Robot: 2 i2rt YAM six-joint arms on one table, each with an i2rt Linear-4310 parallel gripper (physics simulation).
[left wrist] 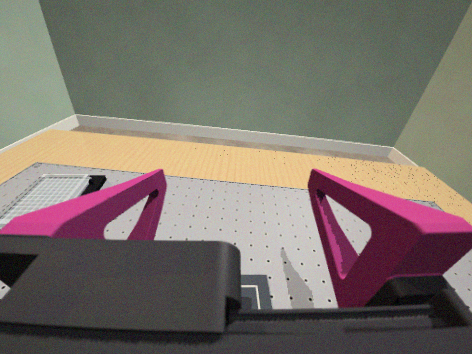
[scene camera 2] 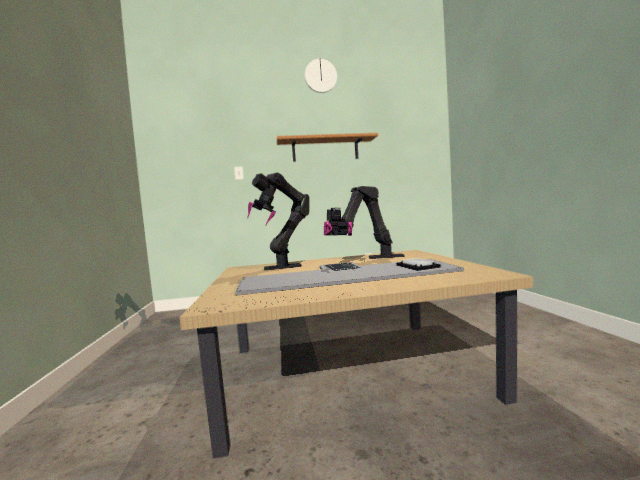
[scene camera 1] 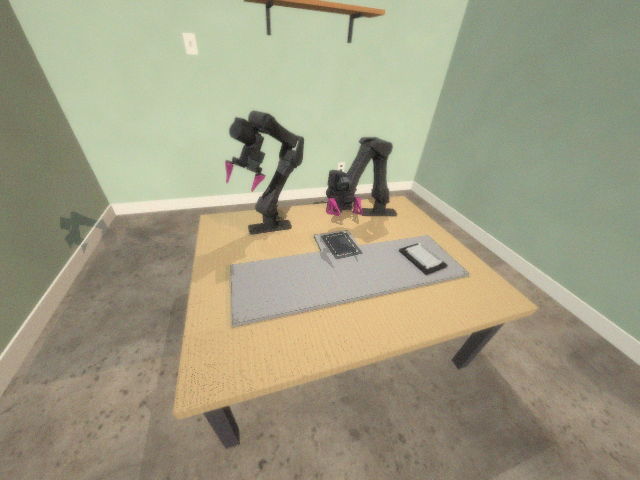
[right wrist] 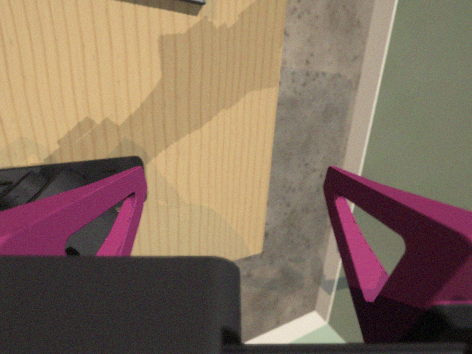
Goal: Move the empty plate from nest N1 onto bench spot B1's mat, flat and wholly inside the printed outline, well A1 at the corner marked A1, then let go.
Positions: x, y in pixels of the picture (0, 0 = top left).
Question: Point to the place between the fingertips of the left gripper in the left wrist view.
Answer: At 237, 177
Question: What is the right gripper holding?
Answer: Nothing.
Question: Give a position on a dark pad with printed outline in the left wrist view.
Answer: At 255, 294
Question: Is the right gripper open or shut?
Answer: Open.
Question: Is the left gripper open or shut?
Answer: Open.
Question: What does the plate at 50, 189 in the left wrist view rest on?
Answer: A black holder.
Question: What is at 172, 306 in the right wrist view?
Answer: The right gripper.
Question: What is the left gripper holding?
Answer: Nothing.
